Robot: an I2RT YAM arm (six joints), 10 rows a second.
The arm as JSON. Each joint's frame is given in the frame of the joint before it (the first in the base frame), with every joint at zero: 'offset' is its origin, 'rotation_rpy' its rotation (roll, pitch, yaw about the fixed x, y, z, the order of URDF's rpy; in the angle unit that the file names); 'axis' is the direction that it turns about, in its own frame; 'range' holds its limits. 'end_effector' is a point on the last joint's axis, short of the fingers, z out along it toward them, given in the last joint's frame.
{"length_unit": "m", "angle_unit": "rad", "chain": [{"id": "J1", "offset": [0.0, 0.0, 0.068], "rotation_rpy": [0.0, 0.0, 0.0], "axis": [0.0, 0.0, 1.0], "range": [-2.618, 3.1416]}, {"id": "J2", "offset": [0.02, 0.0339, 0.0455], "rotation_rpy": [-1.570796, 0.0, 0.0], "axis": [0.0, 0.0, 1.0], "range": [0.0, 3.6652]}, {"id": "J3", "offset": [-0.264, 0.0, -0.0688], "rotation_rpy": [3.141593, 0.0, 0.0], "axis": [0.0, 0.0, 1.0], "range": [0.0, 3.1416]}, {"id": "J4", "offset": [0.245, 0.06, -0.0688], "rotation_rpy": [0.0, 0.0, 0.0], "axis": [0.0, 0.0, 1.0], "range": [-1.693, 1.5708]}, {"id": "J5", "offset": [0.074, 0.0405, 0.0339], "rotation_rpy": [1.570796, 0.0, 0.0], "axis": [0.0, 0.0, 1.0], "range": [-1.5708, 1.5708]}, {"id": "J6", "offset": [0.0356, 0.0, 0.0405], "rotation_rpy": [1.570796, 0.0, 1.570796], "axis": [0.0, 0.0, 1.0], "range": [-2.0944, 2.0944]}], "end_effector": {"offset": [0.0, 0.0, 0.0], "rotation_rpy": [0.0, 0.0, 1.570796]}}
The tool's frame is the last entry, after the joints.
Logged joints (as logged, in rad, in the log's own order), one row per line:
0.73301 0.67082 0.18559 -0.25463 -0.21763 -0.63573
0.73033 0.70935 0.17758 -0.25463 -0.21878 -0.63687
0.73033 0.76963 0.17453 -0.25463 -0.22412 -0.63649
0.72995 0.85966 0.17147 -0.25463 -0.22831 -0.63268
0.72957 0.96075 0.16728 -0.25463 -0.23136 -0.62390
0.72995 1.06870 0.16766 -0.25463 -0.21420 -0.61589
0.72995 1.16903 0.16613 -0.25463 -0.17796 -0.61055
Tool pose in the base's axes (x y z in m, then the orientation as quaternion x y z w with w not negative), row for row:
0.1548 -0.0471 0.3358 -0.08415 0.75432 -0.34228 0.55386
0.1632 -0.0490 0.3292 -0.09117 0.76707 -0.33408 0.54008
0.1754 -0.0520 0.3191 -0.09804 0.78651 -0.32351 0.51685
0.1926 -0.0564 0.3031 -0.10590 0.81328 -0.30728 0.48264
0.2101 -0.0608 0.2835 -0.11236 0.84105 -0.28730 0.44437
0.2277 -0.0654 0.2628 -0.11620 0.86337 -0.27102 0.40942
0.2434 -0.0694 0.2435 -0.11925 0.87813 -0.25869 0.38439
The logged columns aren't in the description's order. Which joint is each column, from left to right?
Columns, left to right: J3, J2, J5, J1, J4, J6.
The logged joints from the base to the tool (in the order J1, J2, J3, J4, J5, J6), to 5 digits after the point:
-0.25463 0.67082 0.73301 -0.21763 0.18559 -0.63573
-0.25463 0.70935 0.73033 -0.21878 0.17758 -0.63687
-0.25463 0.76963 0.73033 -0.22412 0.17453 -0.63649
-0.25463 0.85966 0.72995 -0.22831 0.17147 -0.63268
-0.25463 0.96075 0.72957 -0.23136 0.16728 -0.62390
-0.25463 1.06870 0.72995 -0.21420 0.16766 -0.61589
-0.25463 1.16903 0.72995 -0.17796 0.16613 -0.61055

